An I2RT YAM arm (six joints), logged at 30 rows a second.
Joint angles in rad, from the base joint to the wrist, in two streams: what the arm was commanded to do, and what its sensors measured. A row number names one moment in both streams.
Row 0, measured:
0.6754, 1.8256, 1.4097, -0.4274, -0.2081, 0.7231
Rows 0 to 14, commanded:
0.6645, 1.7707, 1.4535, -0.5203, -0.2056, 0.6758
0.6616, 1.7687, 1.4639, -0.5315, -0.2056, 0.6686
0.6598, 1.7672, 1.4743, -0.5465, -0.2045, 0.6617
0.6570, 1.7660, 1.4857, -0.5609, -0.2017, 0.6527
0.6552, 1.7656, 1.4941, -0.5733, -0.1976, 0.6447
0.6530, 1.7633, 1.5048, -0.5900, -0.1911, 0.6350
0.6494, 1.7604, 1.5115, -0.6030, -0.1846, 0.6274
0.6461, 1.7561, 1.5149, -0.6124, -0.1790, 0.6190
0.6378, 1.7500, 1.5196, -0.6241, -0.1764, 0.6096
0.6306, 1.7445, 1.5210, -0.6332, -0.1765, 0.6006
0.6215, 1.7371, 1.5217, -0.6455, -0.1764, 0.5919
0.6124, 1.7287, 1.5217, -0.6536, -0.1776, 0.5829
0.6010, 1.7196, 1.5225, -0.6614, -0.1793, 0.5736
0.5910, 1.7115, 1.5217, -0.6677, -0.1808, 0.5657
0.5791, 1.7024, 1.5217, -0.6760, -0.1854, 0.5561
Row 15, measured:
0.6067, 1.7573, 1.4998, -0.6151, -0.1944, 0.6033
